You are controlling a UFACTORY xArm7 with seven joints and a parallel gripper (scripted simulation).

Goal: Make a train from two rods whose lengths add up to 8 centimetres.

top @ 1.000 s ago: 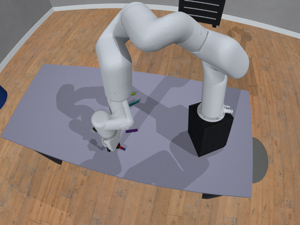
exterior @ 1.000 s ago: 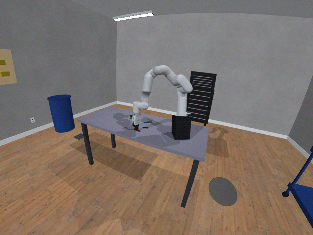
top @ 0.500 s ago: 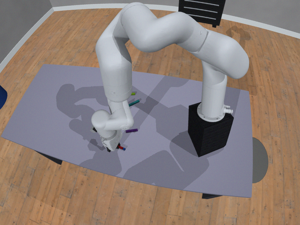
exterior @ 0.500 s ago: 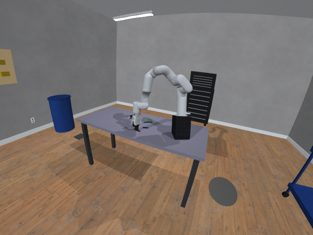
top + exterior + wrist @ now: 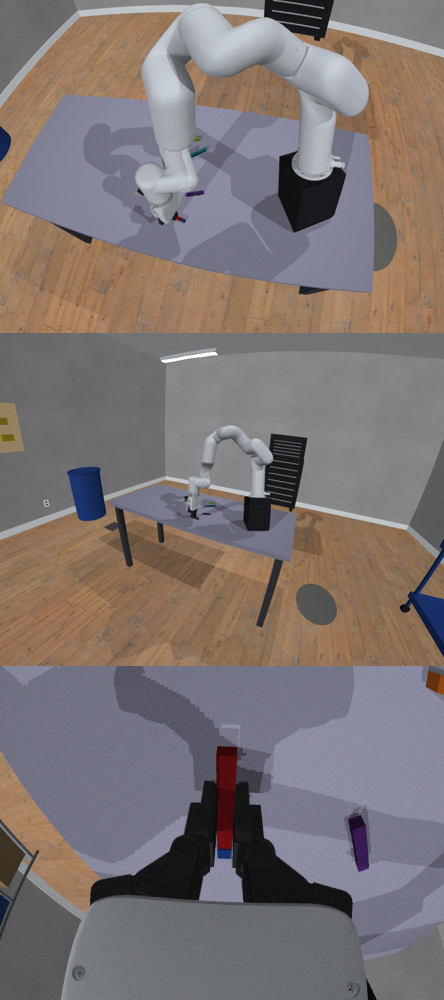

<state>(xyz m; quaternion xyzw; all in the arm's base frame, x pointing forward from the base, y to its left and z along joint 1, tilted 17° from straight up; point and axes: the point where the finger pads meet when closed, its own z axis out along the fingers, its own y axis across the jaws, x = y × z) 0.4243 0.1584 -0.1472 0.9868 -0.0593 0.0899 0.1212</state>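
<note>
My hand is 20 mm above the red rod. From my hand the other things lie so: purple rod (100 mm to the right, 50 mm behind, 20 mm below); then small blue rod (40 mm behind, 20 mm below, 10 mm to the left); then orange rod (140 mm to the right, 80 mm ahead, 20 mm below).
</note>
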